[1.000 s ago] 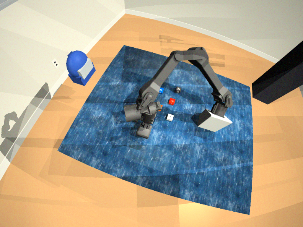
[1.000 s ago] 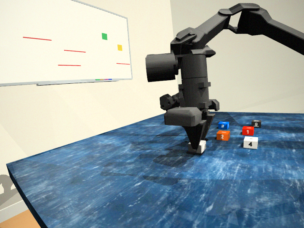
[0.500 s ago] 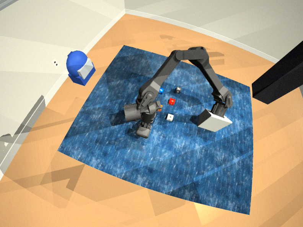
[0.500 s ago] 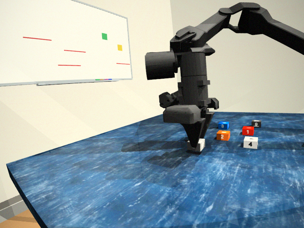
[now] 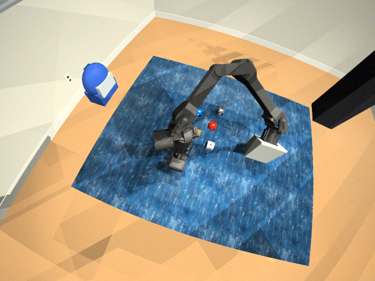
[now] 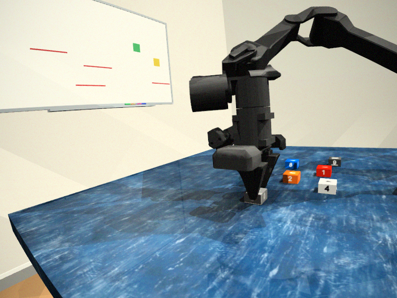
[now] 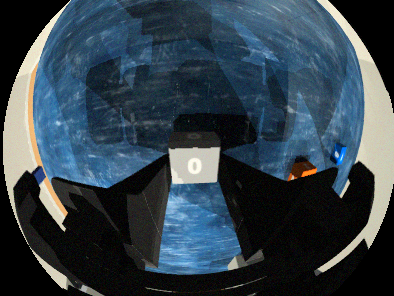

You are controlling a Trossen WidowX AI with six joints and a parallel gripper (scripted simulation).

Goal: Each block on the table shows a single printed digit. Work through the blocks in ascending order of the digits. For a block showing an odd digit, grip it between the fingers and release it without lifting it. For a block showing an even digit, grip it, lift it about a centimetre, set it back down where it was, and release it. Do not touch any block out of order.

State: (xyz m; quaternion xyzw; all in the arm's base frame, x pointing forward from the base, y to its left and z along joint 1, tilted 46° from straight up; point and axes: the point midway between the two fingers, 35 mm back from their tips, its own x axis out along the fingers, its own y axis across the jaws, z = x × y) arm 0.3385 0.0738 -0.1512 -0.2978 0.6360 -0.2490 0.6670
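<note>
Right now my gripper tip is right at the grey block marked 0. From my gripper tip the other things lie so: red block: 9 cm behind, 20 cm to the right; then white block: 11 cm behind, 9 cm to the right; then orange block: 3 cm behind, 13 cm to the right.
</note>
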